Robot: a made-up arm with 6 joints. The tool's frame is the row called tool.
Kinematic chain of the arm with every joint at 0, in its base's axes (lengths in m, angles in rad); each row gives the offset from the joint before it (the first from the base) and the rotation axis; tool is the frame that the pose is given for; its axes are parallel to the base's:
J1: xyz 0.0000 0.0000 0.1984 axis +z
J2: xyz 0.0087 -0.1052 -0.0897 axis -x
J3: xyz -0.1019 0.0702 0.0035 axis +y
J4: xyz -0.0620 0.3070 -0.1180 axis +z
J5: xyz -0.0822 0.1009 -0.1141 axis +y
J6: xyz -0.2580 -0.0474 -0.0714 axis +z
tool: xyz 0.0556 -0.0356 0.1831
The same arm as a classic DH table. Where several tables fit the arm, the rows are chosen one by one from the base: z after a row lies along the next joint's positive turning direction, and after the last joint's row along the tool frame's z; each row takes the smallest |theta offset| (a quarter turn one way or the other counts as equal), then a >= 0, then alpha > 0; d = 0 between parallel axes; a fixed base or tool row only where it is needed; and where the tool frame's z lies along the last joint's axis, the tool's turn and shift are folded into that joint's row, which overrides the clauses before.
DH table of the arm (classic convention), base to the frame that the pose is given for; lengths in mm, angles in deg. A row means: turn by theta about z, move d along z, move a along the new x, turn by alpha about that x. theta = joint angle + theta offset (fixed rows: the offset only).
J1: a 105.2  alpha 90.00  d 108.7  theta_offset -90.00
J2: a 3.5  alpha -90.00  d 93.2  theta_offset 90.00
J3: a 62.0  alpha -90.00  d 377.2  theta_offset -90.00
J4: a 82.2  alpha 90.00  d -232.1  theta_offset 0.00
J5: a 258.0  alpha -90.00  d 53.5  theta_offset 0.00
J6: a -66.0  alpha 0.00  d 0.0  theta_offset -32.63
tool (fixed): a 0.0  alpha 0.00  d 111.7  theta_offset -147.37

